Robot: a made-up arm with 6 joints.
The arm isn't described. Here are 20 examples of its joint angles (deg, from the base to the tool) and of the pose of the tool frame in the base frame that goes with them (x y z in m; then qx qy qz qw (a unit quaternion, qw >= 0)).
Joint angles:
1: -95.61 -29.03 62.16 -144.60 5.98 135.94
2: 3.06 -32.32 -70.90 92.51 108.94 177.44
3: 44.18 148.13 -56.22 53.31 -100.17 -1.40
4: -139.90 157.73 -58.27 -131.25 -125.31 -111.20
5: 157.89 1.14 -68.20 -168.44 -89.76 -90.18
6: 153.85 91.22 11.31 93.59 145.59 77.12
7: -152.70 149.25 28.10 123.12 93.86 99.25
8: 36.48 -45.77 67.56 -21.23 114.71 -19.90
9: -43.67 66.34 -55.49 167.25 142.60 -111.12
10: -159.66 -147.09 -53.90 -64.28 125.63 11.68
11: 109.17 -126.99 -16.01 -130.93 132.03 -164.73
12: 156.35 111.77 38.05 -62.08 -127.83 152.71
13: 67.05 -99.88 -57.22 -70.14 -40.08 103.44
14: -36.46 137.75 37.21 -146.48 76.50 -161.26
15: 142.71 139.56 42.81 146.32 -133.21 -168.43
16: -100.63 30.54 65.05 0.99 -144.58 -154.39
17: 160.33 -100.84 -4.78 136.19 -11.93 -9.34
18: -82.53 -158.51 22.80 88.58 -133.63 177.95
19: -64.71 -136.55 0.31 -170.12 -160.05 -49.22
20: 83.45 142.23 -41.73 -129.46 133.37 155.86
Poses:
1: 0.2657 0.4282 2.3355 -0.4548 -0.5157 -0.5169 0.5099
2: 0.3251 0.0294 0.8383 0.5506 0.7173 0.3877 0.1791
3: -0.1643 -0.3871 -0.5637 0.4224 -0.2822 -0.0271 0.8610
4: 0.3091 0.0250 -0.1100 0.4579 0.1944 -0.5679 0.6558
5: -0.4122 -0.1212 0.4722 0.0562 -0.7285 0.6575 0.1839
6: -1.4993 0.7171 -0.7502 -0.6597 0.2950 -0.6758 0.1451
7: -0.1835 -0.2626 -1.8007 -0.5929 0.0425 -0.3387 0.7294
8: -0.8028 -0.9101 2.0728 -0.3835 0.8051 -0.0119 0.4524
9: 0.6320 -0.2353 -0.1779 -0.6557 -0.3790 -0.5836 0.2929
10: 0.4005 0.2748 0.2647 0.6723 0.6660 -0.1839 0.2657
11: 0.2072 -1.1406 0.5469 -0.1168 0.2011 0.5554 0.7984
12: -1.0333 0.5921 -1.2644 -0.0828 -0.2524 -0.5787 0.7710
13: -0.0176 -0.2795 0.5424 -0.1418 -0.4652 0.6510 0.5828
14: 0.5208 -0.1018 -1.6413 0.0243 0.9761 0.2110 0.0468
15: -0.7872 0.3139 -1.7222 0.1890 -0.2889 0.7521 0.5614
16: -0.5380 -1.3870 1.8741 -0.4901 0.3194 0.6093 0.5353
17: 1.3353 -0.6865 1.0175 0.2167 -0.5664 0.1914 0.7718
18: -0.1975 1.4544 -1.1838 -0.3104 0.6213 -0.6541 0.2996
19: -0.4206 1.5198 0.0990 -0.4978 0.5910 0.1640 0.6132
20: -0.2031 -0.2479 -0.4362 0.6527 0.0998 0.4127 0.6275
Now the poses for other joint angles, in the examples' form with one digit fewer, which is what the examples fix.
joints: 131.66 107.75 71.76 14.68 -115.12 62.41
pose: -1.152 1.692 -0.677 0.875 -0.160 -0.322 0.325
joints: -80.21 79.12 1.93 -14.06 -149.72 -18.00
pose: -0.031 -1.381 -0.548 -0.614 -0.674 -0.207 0.356
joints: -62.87 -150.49 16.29 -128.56 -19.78 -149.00
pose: -0.556 1.458 -0.371 0.484 0.590 0.504 0.405
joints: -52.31 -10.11 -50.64 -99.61 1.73 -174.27
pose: 0.277 -0.284 0.563 -0.461 0.521 -0.096 0.712
